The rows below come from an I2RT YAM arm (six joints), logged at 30 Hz.
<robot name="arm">
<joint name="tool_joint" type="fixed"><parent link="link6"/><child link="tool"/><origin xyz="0 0 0" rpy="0 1.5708 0"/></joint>
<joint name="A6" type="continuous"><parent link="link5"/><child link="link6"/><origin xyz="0.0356 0 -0.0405"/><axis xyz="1 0 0"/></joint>
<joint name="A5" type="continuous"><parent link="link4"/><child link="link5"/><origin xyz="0.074 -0.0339 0.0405"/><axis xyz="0 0 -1"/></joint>
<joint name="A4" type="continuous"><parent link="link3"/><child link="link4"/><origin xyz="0.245 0.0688 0.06"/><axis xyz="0 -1 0"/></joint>
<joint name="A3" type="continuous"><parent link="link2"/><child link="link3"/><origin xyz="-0.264 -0.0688 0"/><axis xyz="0 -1 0"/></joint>
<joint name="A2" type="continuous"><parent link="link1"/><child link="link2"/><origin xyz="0.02 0.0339 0.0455"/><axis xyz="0 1 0"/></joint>
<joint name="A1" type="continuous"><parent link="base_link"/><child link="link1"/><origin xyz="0 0 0.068"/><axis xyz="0 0 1"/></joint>
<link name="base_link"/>
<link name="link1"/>
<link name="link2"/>
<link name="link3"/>
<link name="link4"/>
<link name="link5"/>
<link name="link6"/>
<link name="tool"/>
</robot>
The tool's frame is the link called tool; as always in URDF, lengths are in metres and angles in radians. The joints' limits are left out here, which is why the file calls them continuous.
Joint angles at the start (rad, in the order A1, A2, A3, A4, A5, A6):
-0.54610 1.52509 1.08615 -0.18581 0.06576 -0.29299
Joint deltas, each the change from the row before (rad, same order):
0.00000 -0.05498 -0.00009 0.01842 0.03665 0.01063
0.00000 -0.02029 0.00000 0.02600 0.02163 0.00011
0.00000 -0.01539 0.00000 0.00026 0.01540 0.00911
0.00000 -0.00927 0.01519 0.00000 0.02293 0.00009
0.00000 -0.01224 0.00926 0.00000 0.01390 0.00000
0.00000 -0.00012 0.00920 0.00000 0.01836 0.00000
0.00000 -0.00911 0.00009 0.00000 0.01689 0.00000
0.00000 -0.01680 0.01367 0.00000 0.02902 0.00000
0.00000 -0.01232 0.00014 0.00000 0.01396 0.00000
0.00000 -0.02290 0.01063 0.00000 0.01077 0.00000
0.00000 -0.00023 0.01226 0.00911 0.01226 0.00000
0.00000 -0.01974 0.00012 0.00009 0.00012 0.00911
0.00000 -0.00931 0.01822 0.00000 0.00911 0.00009
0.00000 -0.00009 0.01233 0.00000 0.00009 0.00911
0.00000 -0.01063 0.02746 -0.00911 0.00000 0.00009
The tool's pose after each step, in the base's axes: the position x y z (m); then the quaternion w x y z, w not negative. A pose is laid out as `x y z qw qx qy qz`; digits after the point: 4 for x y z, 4 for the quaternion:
0.2855 -0.1778 0.2827 0.4281 0.1394 0.8609 -0.2370
0.2832 -0.1773 0.2916 0.4426 0.1443 0.8481 -0.2529
0.2805 -0.1763 0.2964 0.4472 0.1519 0.8425 -0.2593
0.2795 -0.1766 0.3047 0.4526 0.1576 0.8345 -0.2717
0.2777 -0.1761 0.3117 0.4585 0.1612 0.8278 -0.2802
0.2777 -0.1768 0.3150 0.4587 0.1660 0.8239 -0.2884
0.2757 -0.1763 0.3179 0.4591 0.1704 0.8201 -0.2960
0.2726 -0.1756 0.3280 0.4655 0.1784 0.8092 -0.3109
0.2700 -0.1746 0.3318 0.4676 0.1823 0.8045 -0.3176
0.2657 -0.1724 0.3424 0.4786 0.1857 0.7939 -0.3258
0.2659 -0.1730 0.3478 0.4845 0.1894 0.7865 -0.3329
0.2619 -0.1706 0.3537 0.4937 0.1933 0.7797 -0.3331
0.2599 -0.1697 0.3629 0.5024 0.1963 0.7706 -0.3395
0.2599 -0.1697 0.3673 0.5087 0.2000 0.7659 -0.3387
0.2572 -0.1681 0.3792 0.5196 0.2004 0.7569 -0.3419

